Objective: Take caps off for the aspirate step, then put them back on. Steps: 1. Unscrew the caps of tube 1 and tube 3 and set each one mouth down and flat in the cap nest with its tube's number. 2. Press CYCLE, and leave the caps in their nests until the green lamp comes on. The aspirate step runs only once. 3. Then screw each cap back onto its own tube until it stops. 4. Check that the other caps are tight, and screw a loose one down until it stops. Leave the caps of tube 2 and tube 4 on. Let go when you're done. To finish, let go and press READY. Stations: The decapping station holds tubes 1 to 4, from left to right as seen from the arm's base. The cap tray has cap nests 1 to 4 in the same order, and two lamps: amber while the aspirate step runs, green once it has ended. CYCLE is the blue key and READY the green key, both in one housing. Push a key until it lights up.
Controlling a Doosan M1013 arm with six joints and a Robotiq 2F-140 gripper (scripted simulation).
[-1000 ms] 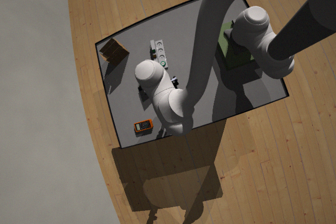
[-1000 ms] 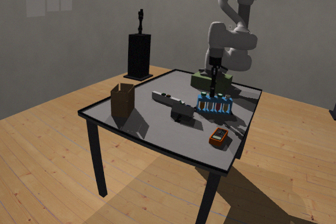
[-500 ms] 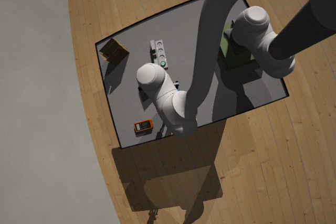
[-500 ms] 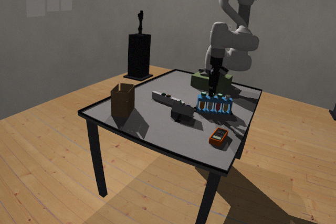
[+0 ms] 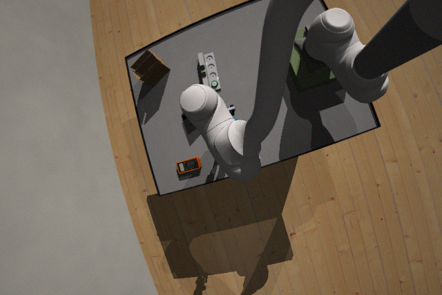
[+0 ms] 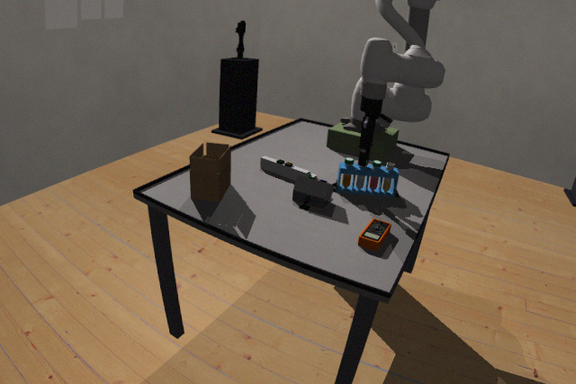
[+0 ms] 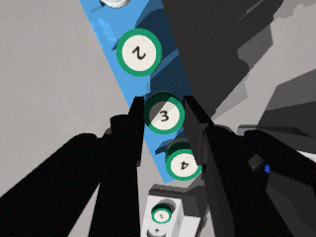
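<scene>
The cap 2 lies 2 cm behind my hand, 5 cm to the left of it and 3 cm below it. Also, from my hand: key housing 16 cm ahead, 12 cm to the right, 9 cm below; green key 14 cm ahead, 14 cm to the right, 7 cm below; blue key 14 cm ahead, 10 cm to the right, 7 cm below.
</scene>
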